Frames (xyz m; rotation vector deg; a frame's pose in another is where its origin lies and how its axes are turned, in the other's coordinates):
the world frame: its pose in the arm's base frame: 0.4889 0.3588 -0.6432 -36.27 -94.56 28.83
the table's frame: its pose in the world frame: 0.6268 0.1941 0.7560 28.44 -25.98 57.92
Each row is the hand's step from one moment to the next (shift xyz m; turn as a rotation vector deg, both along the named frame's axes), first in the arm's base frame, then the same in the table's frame.
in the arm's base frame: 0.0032 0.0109 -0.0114 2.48 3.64 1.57
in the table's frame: 0.0095 0.0084 -0.0099 1.39 -2.45 -3.73
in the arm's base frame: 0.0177 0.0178 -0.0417 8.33 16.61 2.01
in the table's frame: 0.0134 0.0358 -0.0301 8.94 -6.12 -15.23
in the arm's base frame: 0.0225 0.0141 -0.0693 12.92 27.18 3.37
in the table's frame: 0.0131 0.0634 -0.0363 14.98 -10.08 -24.31
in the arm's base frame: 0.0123 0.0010 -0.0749 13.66 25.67 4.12
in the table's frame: 0.0087 0.0722 -0.0218 13.20 -10.46 -24.06
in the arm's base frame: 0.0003 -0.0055 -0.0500 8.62 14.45 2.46
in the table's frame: 0.0049 0.0498 -0.0047 6.91 -6.04 -14.31
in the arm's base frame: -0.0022 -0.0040 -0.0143 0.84 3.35 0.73
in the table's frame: 0.0006 0.0149 0.0018 2.18 -1.53 -2.31
